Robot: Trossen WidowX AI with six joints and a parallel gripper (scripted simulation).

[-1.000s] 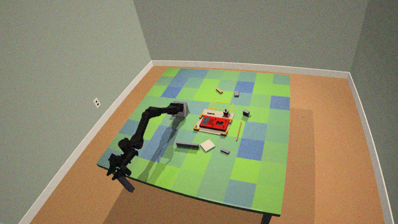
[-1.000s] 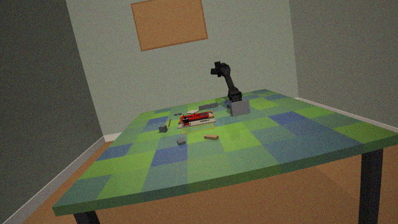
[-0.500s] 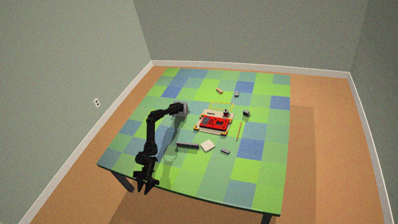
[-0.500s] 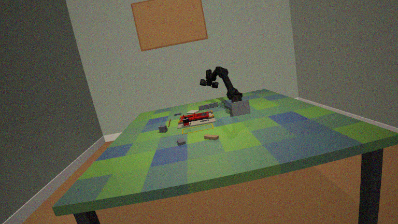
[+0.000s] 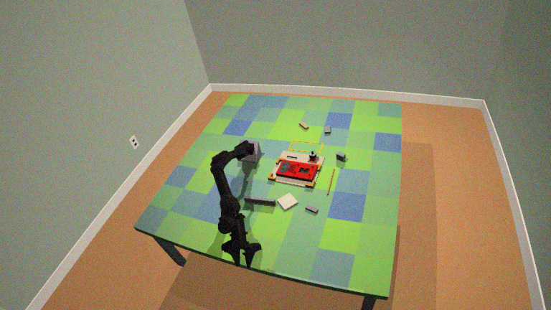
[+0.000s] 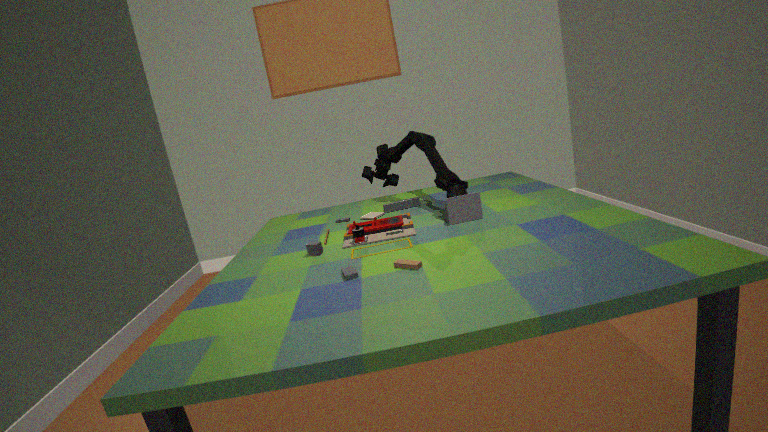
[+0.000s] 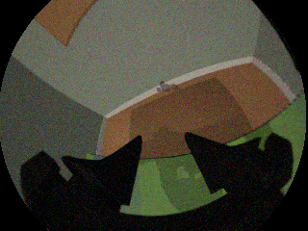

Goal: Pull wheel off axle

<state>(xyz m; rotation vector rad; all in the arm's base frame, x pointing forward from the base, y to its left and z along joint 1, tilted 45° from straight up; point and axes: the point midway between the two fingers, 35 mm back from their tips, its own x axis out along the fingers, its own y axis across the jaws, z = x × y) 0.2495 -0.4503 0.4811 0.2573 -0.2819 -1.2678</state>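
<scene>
The grey wheel lies 11 cm ahead of my gripper tip, 71 cm to the left of it and 2 cm below it. From my gripper tip the other things lie so: grey cube: 26 cm ahead, 74 cm to the left, 4 cm below; then thin orange rod: 24 cm ahead, 57 cm to the left, 6 cm below.
</scene>
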